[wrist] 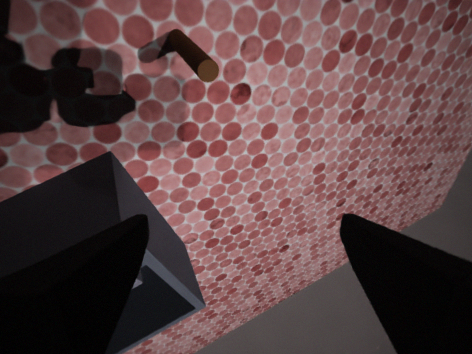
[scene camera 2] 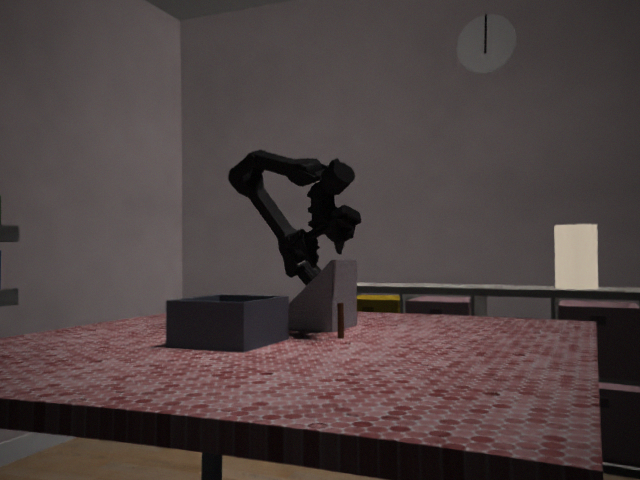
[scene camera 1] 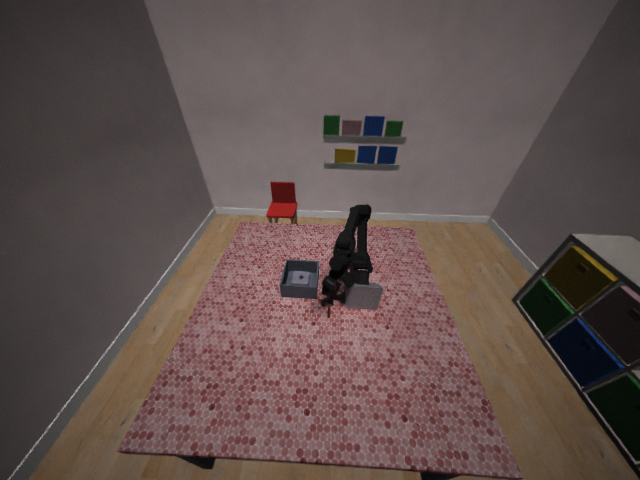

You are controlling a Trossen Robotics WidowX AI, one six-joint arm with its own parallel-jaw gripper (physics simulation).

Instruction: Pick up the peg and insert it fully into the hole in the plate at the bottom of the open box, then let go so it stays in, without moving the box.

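Places are measured from the arm's base along level axes (x right, y ahead, z up), in centimetres.
Pixels of known places: gripper, fingertip midpoint: [wrist: 245,224] [scene camera 2: 326,260] [scene camera 1: 325,289]; arm's base, origin of the base link: [scene camera 2: 319,284] [scene camera 1: 362,283].
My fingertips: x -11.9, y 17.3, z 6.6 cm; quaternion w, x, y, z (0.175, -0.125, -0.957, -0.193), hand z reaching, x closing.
For each thing: its top centre in the pictures, then the offset to it from my fingertips. "*": a spot on its surface instead. Level surfaces: height alone.
- brown peg, middle of its top: [wrist: 208,71] [scene camera 2: 340,303] [scene camera 1: 329,307] dz -9.8, dx -2.4, dy -2.3 cm
- open dark grey box, middle of its top: [wrist: 81,326] [scene camera 2: 229,298] [scene camera 1: 300,272] dz -8.0, dx +15.4, dy +15.7 cm
- dark round hole, surface spot: [scene camera 1: 301,277] * dz -13.1, dx +16.3, dy +15.6 cm
- red patterned table top, its level: dz -17.8 cm
A brown peg [scene camera 1: 328,311] [scene camera 2: 340,320] [wrist: 192,54] stands upright on the patterned table top, apart from the box. The open dark grey box [scene camera 1: 299,290] [scene camera 2: 205,324] [wrist: 155,215] stands to the left of the peg in both scene views. Its bottom plate [scene camera 1: 295,279] has a dark round hole [scene camera 1: 301,277], which shows in scene camera 1. My gripper [scene camera 2: 339,252] [wrist: 245,224] is open and empty, well above the table and the peg. In the wrist view the peg lies up beyond the fingertips, and the left finger covers part of the box.
A light grey wedge-shaped block [scene camera 1: 363,297] [scene camera 2: 343,289] stands at the arm's base, to the right of the box and close to the peg. The red patterned table top [scene camera 1: 310,372] [scene camera 2: 413,382] carries them all. The arm's dark shadow [wrist: 65,90] falls beside the peg.
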